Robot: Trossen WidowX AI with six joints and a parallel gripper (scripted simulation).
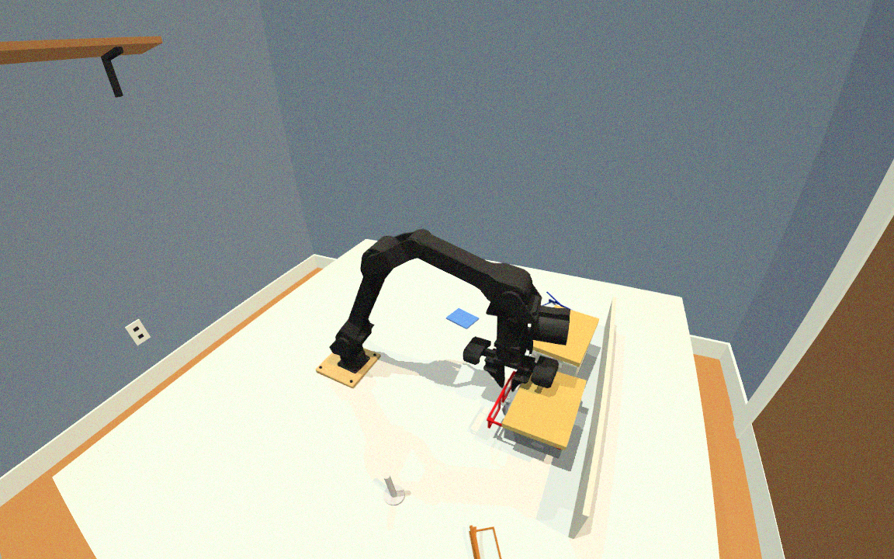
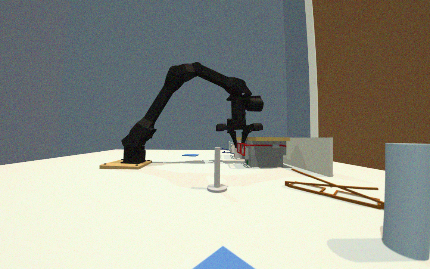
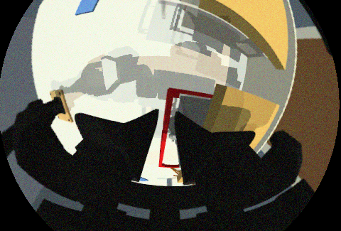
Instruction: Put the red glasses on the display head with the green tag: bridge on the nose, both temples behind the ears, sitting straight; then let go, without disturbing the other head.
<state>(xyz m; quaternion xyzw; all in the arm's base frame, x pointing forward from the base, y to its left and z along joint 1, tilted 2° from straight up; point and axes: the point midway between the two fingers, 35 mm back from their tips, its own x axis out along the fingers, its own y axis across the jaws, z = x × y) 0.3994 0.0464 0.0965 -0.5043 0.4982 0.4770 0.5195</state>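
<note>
Right now the display head is 6 cm ahead of my gripper tip, 4 cm to the right of it and 1 cm below it. Round my gripper tip: pale blue cylinder: 46 cm to the right, 5 cm ahead, 1 cm below; thin grey wall: 19 cm ahead, 7 cm to the left, 1 cm below; white stand post: 29 cm to the right, 11 cm behind, 4 cm below.
</note>
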